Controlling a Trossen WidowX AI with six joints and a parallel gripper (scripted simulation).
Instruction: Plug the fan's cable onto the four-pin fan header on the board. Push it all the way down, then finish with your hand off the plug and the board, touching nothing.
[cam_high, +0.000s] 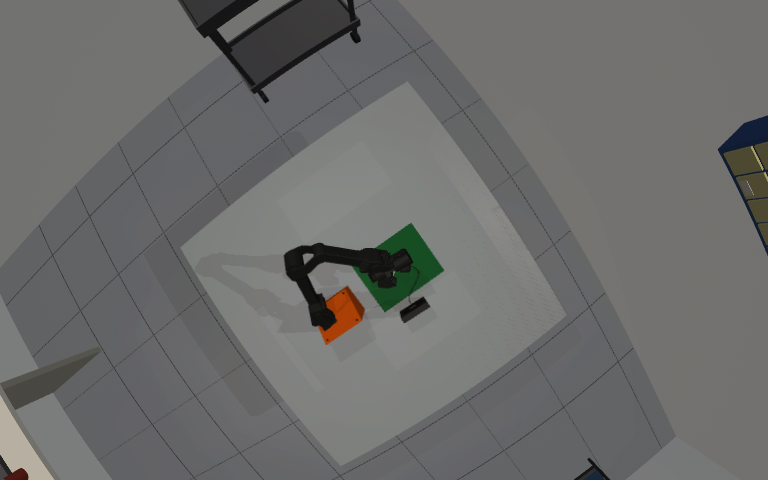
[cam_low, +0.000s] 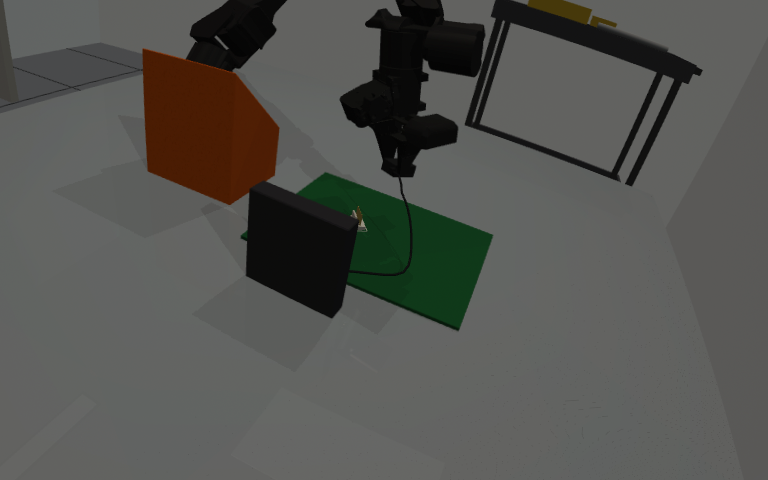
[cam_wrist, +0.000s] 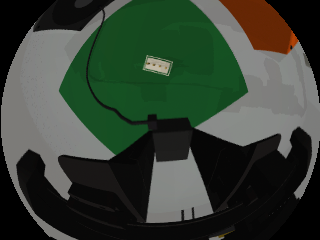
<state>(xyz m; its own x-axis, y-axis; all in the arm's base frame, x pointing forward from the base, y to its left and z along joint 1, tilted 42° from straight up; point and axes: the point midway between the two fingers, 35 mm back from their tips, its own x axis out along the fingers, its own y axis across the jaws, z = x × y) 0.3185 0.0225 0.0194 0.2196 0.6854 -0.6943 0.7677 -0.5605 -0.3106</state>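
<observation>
My gripper tip is 1 cm short of the green board, 6 cm to the left of it and 9 cm above it. Also, from my gripper tip: black plug 1 cm to the left; black square fan 5 cm behind, 22 cm to the right, 2 cm below; white four-pin header 3 cm behind, 5 cm to the right, 8 cm below.
</observation>
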